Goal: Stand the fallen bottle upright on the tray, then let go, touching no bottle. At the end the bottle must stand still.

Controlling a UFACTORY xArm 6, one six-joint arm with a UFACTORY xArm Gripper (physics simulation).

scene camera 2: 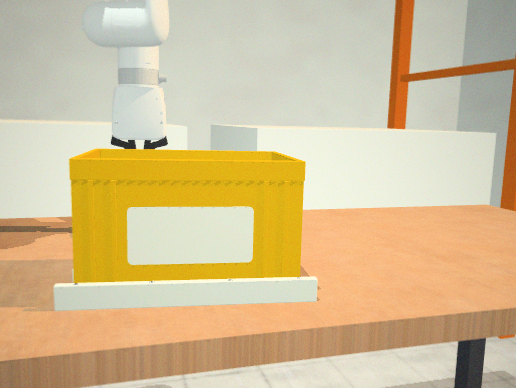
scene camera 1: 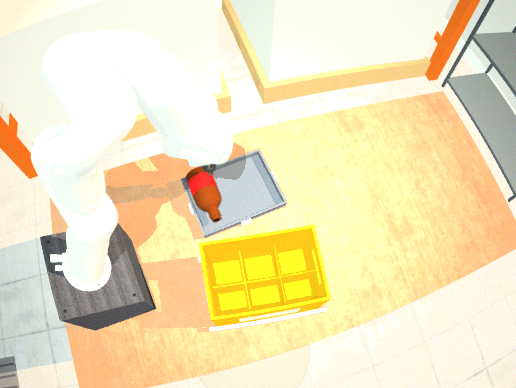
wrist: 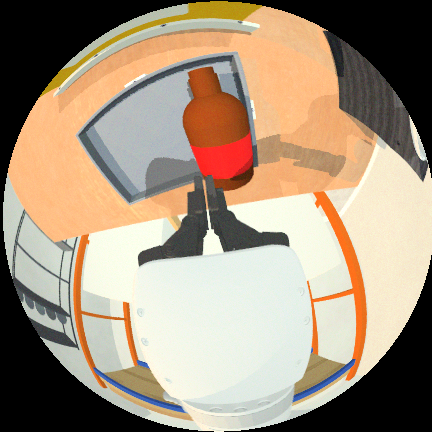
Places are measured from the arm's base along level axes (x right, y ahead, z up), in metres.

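Where they show: gripper, fingertip midpoint: (scene camera 1: 209,171) (wrist: 204,186); arm's base, origin of the base link: (scene camera 1: 86,267).
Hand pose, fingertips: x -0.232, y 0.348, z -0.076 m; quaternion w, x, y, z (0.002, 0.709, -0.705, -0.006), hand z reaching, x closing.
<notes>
Each offset is from my fingertips to the centre of the thing. "spot": to the spot under its first point. Level surfaces: height alone.
The brown bottle with a red label {dy -0.021, dx +0.038, dz -0.067 m} (scene camera 1: 206,192) (wrist: 217,125) lies on its side at the left part of the grey tray {spot: dy +0.124, dx +0.016, dz -0.104 m} (scene camera 1: 255,185) (wrist: 140,125). Its neck points toward the yellow crate. Its base end reaches over the tray's back rim near the left corner; whether it rests on the rim is unclear. My gripper (scene camera 1: 209,168) (scene camera 2: 139,145) (wrist: 204,186) is shut and empty. Its fingertips are beside the bottle's base end, and a touch cannot be told. The crate hides the bottle and tray in scene camera 2.
The yellow crate {dy +0.074, dx +0.314, dz -0.022 m} (scene camera 1: 257,242) (scene camera 2: 190,192) with several compartments stands in front of the tray on the wooden table {dz -0.109 m} (scene camera 1: 380,200) (scene camera 2: 400,250). A white strip {spot: dy +0.063, dx +0.418, dz -0.094 m} (scene camera 2: 185,294) runs along the crate's front foot. The dark arm base (scene camera 1: 127,272) (wrist: 370,100) is at the left of the table.
</notes>
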